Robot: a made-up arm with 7 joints.
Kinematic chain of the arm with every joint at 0, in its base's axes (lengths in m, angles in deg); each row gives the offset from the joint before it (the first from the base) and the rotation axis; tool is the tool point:
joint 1: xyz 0 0 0 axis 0 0.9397 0.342
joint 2: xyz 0 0 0 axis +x
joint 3: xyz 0 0 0 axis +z
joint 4: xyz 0.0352 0 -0.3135 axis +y
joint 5: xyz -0.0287 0 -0.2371 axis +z
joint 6: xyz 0 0 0 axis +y
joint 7: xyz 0 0 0 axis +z
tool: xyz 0 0 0
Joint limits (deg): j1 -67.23..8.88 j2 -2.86..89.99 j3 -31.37..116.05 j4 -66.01..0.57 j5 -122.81..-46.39 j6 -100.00..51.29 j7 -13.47..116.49
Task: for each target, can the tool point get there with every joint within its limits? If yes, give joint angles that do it. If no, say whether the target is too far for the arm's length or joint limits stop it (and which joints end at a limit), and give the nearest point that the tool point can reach.
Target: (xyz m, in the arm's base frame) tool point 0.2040 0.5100 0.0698
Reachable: yes | joints -49.31 78.90 52.90 -18.59 -67.59 -88.39 19.20
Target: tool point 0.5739 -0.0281 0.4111
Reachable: no: too far | nearest point 0.4777 0.0986 0.0997 | short by 0.350 m
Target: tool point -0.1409 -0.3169 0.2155
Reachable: no: joint limits stop it (at a limit: joint 1, joint 2, joint 3, joint 4) | nearest point 0.4051 -0.2853 -0.0482 | short by 0.607 m
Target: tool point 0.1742 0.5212 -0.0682
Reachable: yes | joints -37.73 73.33 104.99 -8.21 -55.79 -12.75 91.08
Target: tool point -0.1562 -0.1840 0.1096
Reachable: no: joint limits stop it (at a limit: joint 1, joint 2, joint 3, joint 4) | nearest point 0.4051 -0.2853 -0.0482 | short by 0.592 m
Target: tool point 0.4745 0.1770 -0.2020
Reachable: yes | joints -46.52 30.88 -0.82 -34.24 -70.64 -53.37 30.45
